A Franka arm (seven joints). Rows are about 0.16 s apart.
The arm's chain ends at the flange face. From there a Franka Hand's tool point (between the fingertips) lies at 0.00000 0.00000 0.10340 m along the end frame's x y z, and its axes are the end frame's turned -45 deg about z.
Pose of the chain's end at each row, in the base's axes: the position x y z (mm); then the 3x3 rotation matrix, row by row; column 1 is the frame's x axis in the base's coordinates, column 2 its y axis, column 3 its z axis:
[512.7, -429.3, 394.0], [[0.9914, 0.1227, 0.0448], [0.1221, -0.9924, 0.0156], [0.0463, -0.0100, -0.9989]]
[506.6, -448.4, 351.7], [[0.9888, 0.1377, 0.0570], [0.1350, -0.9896, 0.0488], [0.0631, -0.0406, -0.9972]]
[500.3, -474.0, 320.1], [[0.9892, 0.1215, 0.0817], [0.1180, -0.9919, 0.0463], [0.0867, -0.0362, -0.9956]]
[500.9, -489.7, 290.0], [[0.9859, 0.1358, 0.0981], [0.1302, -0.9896, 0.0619], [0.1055, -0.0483, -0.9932]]
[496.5, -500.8, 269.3], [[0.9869, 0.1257, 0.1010], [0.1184, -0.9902, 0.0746], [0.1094, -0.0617, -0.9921]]
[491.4, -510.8, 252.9], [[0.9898, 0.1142, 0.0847], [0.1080, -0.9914, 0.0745], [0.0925, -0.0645, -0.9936]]
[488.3, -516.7, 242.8], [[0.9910, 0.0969, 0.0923], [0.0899, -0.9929, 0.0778], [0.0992, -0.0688, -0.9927]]
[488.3, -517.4, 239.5], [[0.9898, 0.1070, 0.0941], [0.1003, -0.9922, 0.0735], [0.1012, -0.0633, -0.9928]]
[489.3, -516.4, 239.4], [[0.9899, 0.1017, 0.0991], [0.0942, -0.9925, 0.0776], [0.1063, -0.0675, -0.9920]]
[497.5, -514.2, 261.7], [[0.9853, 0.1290, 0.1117], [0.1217, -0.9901, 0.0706], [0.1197, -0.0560, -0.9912]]
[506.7, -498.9, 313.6], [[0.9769, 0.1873, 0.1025], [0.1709, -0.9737, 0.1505], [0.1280, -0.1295, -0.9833]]
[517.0, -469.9, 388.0], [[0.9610, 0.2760, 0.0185], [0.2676, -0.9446, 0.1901], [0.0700, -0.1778, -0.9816]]
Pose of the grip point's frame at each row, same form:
[517.3, -427.7, 290.7], [[0.6143, 0.7878, 0.0448], [0.7881, -0.6154, 0.0156], [0.0398, 0.0257, -0.9989]]
[512.5, -443.4, 248.6], [[0.6018, 0.7966, 0.0570], [0.7952, -0.6043, 0.0488], [0.0733, 0.0159, -0.9972]]
[508.7, -469.2, 217.2], [[0.6136, 0.7854, 0.0817], [0.7848, -0.6179, 0.0463], [0.0869, 0.0357, -0.9956]]
[511.0, -483.3, 187.3], [[0.6011, 0.7932, 0.0981], [0.7918, -0.6077, 0.0619], [0.1088, 0.0404, -0.9932]]
[506.9, -493.1, 166.7], [[0.6090, 0.7867, 0.1010], [0.7839, -0.6165, 0.0746], [0.1210, 0.0337, -0.9921]]
[500.2, -503.1, 150.2], [[0.6191, 0.7806, 0.0847], [0.7774, -0.6247, 0.0745], [0.1110, 0.0198, -0.9936]]
[497.8, -508.7, 140.2], [[0.6322, 0.7693, 0.0923], [0.7657, -0.6385, 0.0778], [0.1188, 0.0215, -0.9927]]
[498.0, -509.8, 136.8], [[0.6242, 0.7756, 0.0941], [0.7725, -0.6307, 0.0735], [0.1163, 0.0268, -0.9928]]
[499.5, -508.4, 136.8], [[0.6281, 0.7719, 0.0991], [0.7684, -0.6352, 0.0776], [0.1229, 0.0274, -0.9920]]
[509.0, -506.9, 159.2], [[0.6055, 0.7879, 0.1117], [0.7862, -0.6141, 0.0706], [0.1242, 0.0450, -0.9912]]
[517.3, -483.3, 211.9], [[0.5583, 0.8232, 0.1025], [0.8094, -0.5677, 0.1505], [0.1821, -0.0011, -0.9833]]
[518.9, -450.2, 286.5], [[0.4844, 0.8747, 0.0185], [0.8572, -0.4787, 0.1901], [0.1752, -0.0762, -0.9816]]

